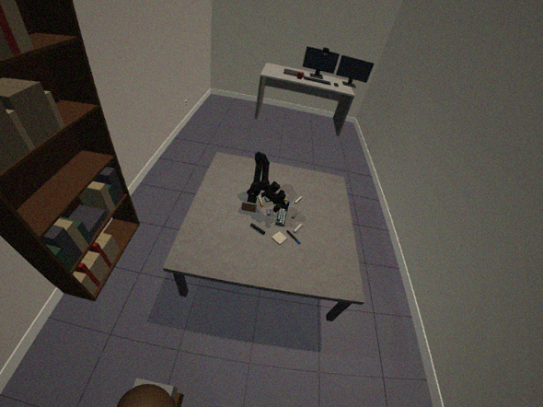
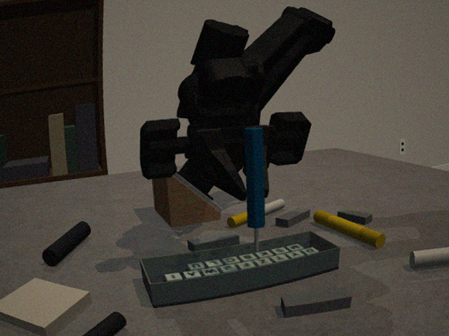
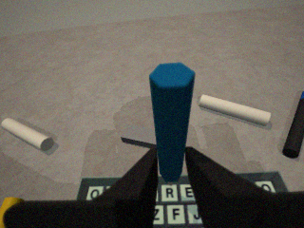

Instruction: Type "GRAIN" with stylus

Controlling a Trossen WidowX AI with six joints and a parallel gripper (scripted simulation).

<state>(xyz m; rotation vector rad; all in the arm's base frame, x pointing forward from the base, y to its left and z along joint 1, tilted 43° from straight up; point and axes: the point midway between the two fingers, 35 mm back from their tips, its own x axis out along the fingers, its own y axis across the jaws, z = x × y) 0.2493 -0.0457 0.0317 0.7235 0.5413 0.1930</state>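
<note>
Now: the keyboard tray 2 cm behind my gripper tip, 1 cm to the right of it and 8 cm below it. From my gripper tip the other things lie so: yellow cylinder 7 cm behind, 17 cm to the left, 9 cm below; blue stylus 2 cm below; thin grey tip 5 cm below.
</note>
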